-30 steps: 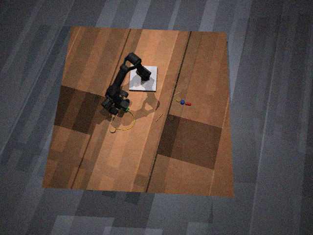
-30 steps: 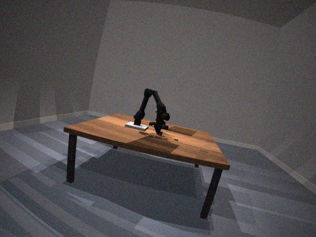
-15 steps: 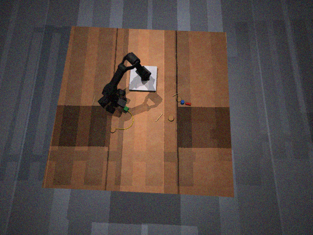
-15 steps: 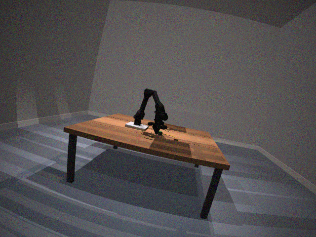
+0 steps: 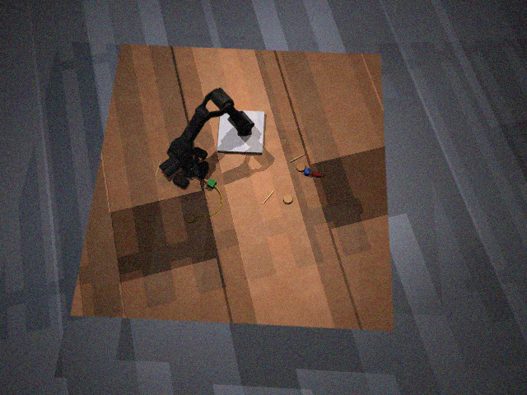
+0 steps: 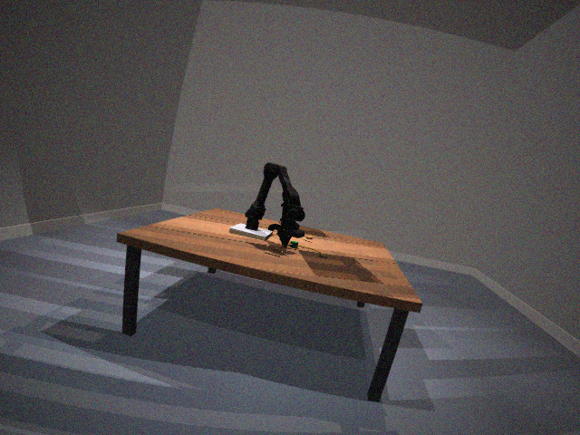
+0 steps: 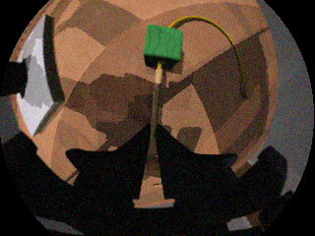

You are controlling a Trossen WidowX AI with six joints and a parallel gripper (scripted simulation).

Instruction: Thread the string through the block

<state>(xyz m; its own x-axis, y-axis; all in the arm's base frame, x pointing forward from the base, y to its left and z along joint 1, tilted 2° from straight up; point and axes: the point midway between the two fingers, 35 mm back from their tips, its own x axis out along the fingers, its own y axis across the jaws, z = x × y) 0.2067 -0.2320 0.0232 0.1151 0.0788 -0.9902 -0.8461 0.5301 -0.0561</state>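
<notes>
My gripper tip is now 5 cm short of the green block, 7 cm to the right of it and 1 cm below it. Round my gripper tip: round wooden button 20 cm ahead, 2 cm to the right; then blue piece 2 cm ahead, 50 cm to the left, 1 cm above; then thin wooden stick 2 cm ahead, 4 cm to the left, 1 cm above.
</notes>
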